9 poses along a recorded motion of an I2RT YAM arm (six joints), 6.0 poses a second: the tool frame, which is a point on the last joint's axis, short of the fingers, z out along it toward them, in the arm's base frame.
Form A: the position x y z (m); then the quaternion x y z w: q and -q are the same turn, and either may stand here.
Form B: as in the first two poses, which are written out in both.
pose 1, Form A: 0.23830 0.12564 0.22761 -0.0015 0.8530 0.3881 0.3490
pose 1, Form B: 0.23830 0.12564 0.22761 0.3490 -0.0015 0.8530 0.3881
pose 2, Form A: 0.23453 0.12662 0.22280 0.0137 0.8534 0.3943 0.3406
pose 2, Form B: 0.23453 0.12662 0.22280 0.3406 0.0137 0.8534 0.3943
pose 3, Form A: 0.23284 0.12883 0.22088 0.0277 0.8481 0.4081 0.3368
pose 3, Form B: 0.23284 0.12883 0.22088 0.3368 0.0277 0.8481 0.4081
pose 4, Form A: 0.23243 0.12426 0.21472 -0.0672 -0.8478 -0.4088 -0.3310
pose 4, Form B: 0.23243 0.12426 0.21472 0.3310 0.0672 0.8478 0.4088
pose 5, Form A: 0.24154 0.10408 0.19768 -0.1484 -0.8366 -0.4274 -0.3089
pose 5, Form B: 0.24154 0.10408 0.19768 0.3089 0.1484 0.8366 0.4274
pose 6, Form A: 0.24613 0.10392 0.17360 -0.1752 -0.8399 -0.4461 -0.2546
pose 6, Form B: 0.24613 0.10392 0.17360 0.2546 0.1752 0.8399 0.4461
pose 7, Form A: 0.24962 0.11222 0.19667 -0.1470 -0.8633 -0.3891 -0.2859
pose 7, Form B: 0.24962 0.11222 0.19667 0.2859 0.1470 0.8633 0.3891
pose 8, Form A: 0.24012 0.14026 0.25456 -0.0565 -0.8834 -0.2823 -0.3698
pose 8, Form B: 0.24012 0.14026 0.25456 0.3698 0.0565 0.8834 0.2823
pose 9, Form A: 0.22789 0.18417 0.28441 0.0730 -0.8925 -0.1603 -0.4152
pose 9, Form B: 0.22789 0.18417 0.28441 0.4152 -0.0730 0.8925 0.1603
